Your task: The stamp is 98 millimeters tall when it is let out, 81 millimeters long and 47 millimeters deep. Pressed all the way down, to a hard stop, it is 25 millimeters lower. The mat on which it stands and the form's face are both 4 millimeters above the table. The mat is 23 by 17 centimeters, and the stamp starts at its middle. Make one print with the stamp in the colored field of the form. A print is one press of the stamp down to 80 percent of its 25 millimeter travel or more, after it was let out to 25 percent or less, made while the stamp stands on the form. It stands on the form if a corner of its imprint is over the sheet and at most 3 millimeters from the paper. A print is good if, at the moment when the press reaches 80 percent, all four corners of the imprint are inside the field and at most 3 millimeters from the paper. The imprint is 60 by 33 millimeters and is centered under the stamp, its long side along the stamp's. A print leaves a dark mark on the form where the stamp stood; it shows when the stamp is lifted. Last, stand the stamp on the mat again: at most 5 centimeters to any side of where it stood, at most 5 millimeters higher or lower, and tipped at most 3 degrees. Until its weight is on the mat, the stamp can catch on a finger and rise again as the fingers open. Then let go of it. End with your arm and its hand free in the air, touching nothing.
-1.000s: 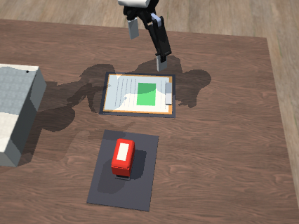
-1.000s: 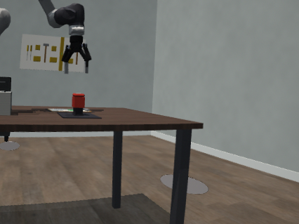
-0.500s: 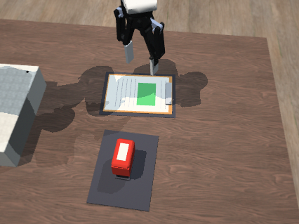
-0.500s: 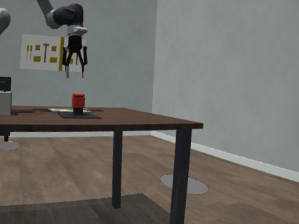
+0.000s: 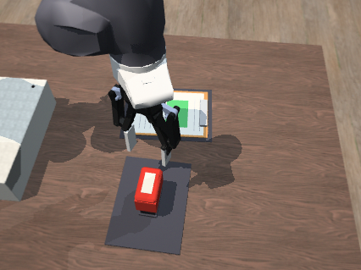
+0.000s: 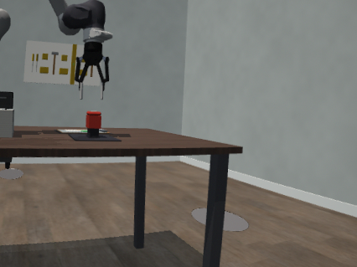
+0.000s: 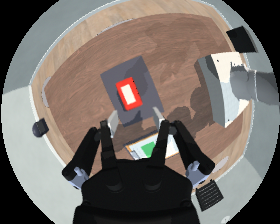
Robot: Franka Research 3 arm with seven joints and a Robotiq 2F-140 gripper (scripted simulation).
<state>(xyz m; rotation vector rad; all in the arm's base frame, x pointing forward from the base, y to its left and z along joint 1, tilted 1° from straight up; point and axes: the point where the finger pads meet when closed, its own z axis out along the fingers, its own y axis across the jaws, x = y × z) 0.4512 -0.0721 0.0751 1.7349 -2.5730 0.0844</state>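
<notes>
Right now my hand is 130 mm above the red stamp and 50 mm to the left of it. Round my hand: form (220 mm to the left, 170 mm below, 30 mm ahead); then dark grey mat (180 mm below, 50 mm to the right).
</notes>
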